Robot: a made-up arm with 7 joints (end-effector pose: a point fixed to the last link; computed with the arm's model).
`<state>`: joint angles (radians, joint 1 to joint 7).
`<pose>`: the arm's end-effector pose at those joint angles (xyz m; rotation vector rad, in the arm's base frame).
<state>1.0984 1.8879 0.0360 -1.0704 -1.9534 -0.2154 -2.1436</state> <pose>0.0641 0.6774 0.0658 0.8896 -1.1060 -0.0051</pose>
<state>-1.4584 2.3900 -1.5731 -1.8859 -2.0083 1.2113 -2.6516</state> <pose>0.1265 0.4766 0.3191 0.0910 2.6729 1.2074</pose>
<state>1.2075 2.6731 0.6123 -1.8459 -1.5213 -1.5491 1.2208</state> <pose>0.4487 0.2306 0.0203 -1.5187 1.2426 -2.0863</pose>
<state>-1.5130 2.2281 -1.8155 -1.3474 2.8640 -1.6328 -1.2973</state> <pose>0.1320 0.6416 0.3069 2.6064 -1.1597 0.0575</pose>
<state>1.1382 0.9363 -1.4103 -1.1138 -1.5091 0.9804 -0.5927</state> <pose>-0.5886 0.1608 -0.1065 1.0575 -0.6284 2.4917</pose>
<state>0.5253 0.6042 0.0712 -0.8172 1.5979 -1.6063 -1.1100</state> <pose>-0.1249 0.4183 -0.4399 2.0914 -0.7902 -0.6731</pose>
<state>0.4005 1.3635 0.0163 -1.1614 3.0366 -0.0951 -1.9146</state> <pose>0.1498 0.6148 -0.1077 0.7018 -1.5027 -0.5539</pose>
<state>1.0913 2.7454 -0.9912 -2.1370 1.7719 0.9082 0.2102</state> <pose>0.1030 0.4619 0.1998 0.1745 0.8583 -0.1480</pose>
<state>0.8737 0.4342 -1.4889 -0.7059 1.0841 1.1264 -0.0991</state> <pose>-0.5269 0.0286 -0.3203 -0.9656 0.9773 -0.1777</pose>
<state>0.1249 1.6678 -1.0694 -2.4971 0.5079 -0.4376 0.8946</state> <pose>0.0941 0.2522 -0.1050 -1.3604 -1.5119 -0.2973</pose>
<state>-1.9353 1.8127 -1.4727 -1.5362 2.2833 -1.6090 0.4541</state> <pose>0.3919 0.3717 0.5405 0.1753 1.9518 -0.4340</pose>
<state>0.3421 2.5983 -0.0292 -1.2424 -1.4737 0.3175 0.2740</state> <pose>0.4118 0.3583 0.4800 -1.1103 -1.5587 2.1022</pose>
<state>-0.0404 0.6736 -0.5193 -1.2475 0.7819 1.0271 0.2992</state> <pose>0.2805 0.2226 -0.3765 -0.2490 -0.7323 -0.2697</pose>
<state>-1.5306 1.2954 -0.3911 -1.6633 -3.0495 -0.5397 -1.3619</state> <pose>0.4419 0.1277 0.5696 0.4569 3.0216 0.0627</pose>
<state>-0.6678 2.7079 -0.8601 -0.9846 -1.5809 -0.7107 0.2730</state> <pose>0.0015 0.4795 0.6852 0.1562 1.2979 -1.7458</pose>
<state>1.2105 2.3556 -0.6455 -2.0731 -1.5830 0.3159 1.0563</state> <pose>0.0162 0.4554 0.0381 -1.1431 -0.0262 -2.5320</pose>
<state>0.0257 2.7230 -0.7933 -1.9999 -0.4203 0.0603 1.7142</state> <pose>0.2426 0.3952 0.3693 0.3775 -0.8363 -1.5275</pose>
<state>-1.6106 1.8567 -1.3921 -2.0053 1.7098 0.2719 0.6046</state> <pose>0.3711 0.2962 0.3509 -0.5232 -2.0272 -0.4507</pose>
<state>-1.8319 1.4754 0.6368 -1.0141 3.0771 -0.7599 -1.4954</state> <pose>0.0912 0.4822 0.6910 0.2440 1.9962 -1.3307</pose>
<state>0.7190 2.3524 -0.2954 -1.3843 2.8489 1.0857 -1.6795</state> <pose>0.2810 0.5646 0.2191 -0.7452 -0.6330 -1.1919</pose>
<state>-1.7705 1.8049 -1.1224 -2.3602 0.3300 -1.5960 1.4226</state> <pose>0.2643 0.0931 0.4290 2.0378 0.6864 1.6865</pose>
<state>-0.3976 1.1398 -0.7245 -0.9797 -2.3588 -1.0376 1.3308</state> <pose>0.4456 0.4436 -0.2046 -0.5502 0.3161 -2.1487</pose>
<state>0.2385 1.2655 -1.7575 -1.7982 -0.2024 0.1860 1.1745</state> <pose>-0.1913 0.2881 -0.2785 -0.8771 -0.5041 -0.6622</pose>
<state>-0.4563 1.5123 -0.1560 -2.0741 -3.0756 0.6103 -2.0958</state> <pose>0.4065 0.2760 0.2036 0.8659 2.2992 1.7005</pose>
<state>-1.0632 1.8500 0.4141 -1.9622 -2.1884 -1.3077 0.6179</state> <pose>0.1363 0.2045 0.6379 1.6445 1.0747 -2.2284</pose>
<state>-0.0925 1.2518 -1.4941 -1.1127 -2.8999 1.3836 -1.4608</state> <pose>0.0449 0.4755 -0.3051 -1.3226 -1.1562 0.2488</pose>
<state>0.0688 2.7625 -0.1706 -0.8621 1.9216 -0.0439 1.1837</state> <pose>0.2860 0.3405 0.7155 0.6016 -2.7927 -0.0834</pose>
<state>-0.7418 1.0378 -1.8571 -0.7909 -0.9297 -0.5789 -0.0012</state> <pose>0.4125 0.3918 -0.2726 1.1207 -0.2539 2.8307</pose>
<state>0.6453 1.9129 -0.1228 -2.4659 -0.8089 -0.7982 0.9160</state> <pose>0.1765 0.2736 0.0070 -1.7093 -1.0174 -2.2853</pose>
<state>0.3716 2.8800 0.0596 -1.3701 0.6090 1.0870 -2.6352</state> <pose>0.4593 0.1967 0.5137 -0.3026 2.6951 -1.1570</pose>
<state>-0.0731 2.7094 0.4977 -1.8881 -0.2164 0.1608 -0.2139</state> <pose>0.2898 0.0181 0.5910 -1.3383 -0.3345 2.1175</pose>
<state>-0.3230 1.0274 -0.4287 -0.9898 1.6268 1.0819 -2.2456</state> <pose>0.4198 0.4305 -0.1746 -0.7693 -0.8262 -2.2636</pose>
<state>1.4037 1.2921 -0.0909 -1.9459 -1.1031 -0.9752 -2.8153</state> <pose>-0.2422 0.3530 -0.1408 -0.4176 -0.1285 0.9370</pose>
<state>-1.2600 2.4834 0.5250 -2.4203 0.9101 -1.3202 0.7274</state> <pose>-0.1354 -0.0186 0.5283 0.7317 0.2721 1.8782</pose>
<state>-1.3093 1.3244 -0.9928 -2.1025 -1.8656 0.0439 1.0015</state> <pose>0.4498 0.0586 0.2743 -0.9242 0.6109 1.8978</pose>
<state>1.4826 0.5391 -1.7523 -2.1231 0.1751 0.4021 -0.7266</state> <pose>-0.4128 -0.2467 0.0772 -1.7565 -1.2651 -0.3870</pose>
